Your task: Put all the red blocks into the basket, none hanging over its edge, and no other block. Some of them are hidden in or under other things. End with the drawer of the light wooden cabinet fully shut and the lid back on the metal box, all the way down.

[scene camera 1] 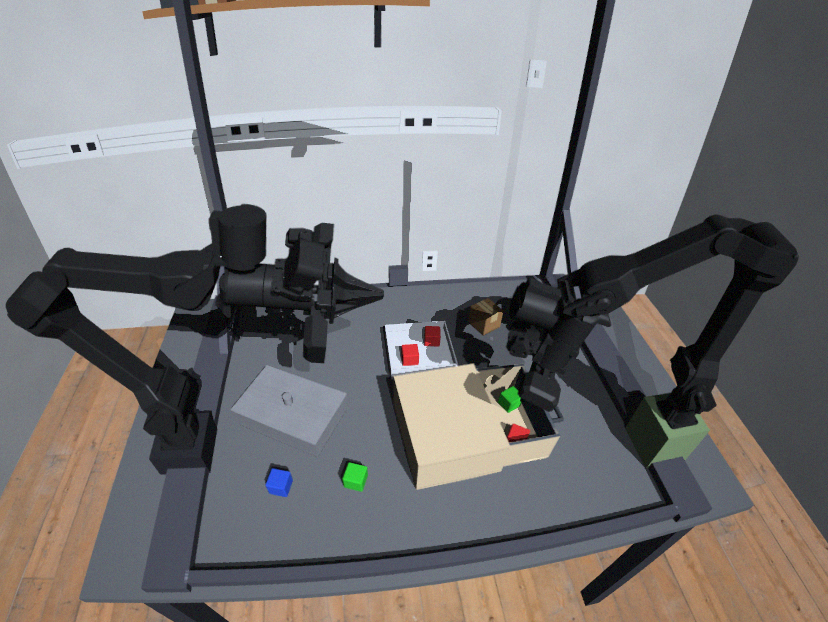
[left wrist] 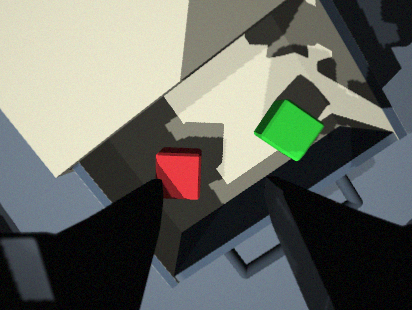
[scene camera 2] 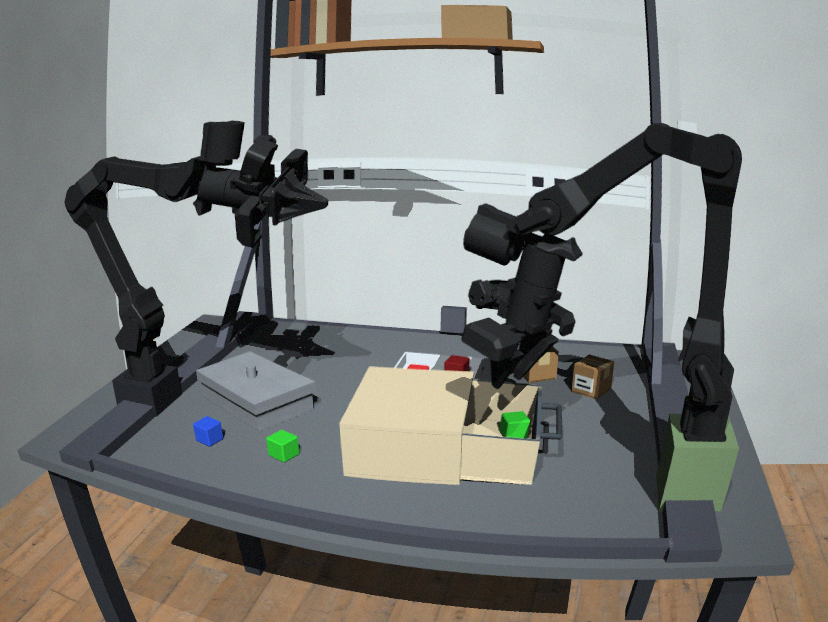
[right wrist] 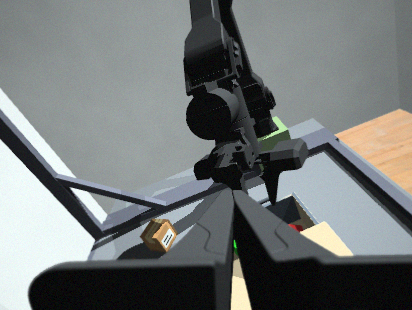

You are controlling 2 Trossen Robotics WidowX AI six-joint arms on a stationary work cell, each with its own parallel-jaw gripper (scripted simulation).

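Labels:
I see my left gripper in scene camera 1 (525, 392), and my right gripper is there in scene camera 1 too. My left gripper is in scene camera 2 (506, 382), while my right gripper shows in scene camera 2 (327, 203). In the left wrist view I see my left gripper. My right gripper is out of frame in the left wrist view. The right wrist view shows my left gripper and my right gripper together. On my left gripper, (left wrist: 113, 256) and (right wrist: 265, 182) are the same spot. On my right gripper, (scene camera 1: 361, 293) and (right wrist: 262, 218) are the same spot.

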